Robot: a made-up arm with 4 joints.
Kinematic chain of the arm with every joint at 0, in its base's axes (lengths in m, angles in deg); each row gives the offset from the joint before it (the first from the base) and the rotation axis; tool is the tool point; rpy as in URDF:
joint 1: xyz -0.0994 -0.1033 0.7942 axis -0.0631 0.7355 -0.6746
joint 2: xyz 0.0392 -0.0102 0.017 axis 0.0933 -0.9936 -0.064
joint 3: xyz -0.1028 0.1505 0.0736 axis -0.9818 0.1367 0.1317
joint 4: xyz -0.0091 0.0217 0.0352 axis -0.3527 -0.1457 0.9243
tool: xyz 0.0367 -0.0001 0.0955 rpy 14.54 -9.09 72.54
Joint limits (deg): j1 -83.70..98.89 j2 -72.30..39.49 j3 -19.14..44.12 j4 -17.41..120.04
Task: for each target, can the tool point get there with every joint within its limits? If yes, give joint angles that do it. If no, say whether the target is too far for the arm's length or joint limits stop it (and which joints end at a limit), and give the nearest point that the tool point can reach.
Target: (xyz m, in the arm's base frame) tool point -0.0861 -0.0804 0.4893
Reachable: no: joint limits stop it (at a limit: joint 1, joint 2, joint 3, joint 4) | nearest point -0.3033 -0.0615 0.5715 | short by 0.233 m
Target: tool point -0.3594 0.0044 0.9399
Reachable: yes | joints -60.70 -26.12 1.02 40.34
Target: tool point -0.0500 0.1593 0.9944
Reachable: yes | joints 6.77 -34.28 23.09 64.64
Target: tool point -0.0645 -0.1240 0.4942
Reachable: no: joint limits stop it (at a limit: joint 1, joint 2, joint 4) | nearest point 0.1148 -0.1785 0.5866 | short by 0.209 m
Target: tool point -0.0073 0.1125 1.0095
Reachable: yes | joints 31.37 -7.48 -5.46 81.28
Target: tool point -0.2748 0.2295 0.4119
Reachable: no: too far | nearest point -0.3319 -0.0275 0.6061 | short by 0.327 m
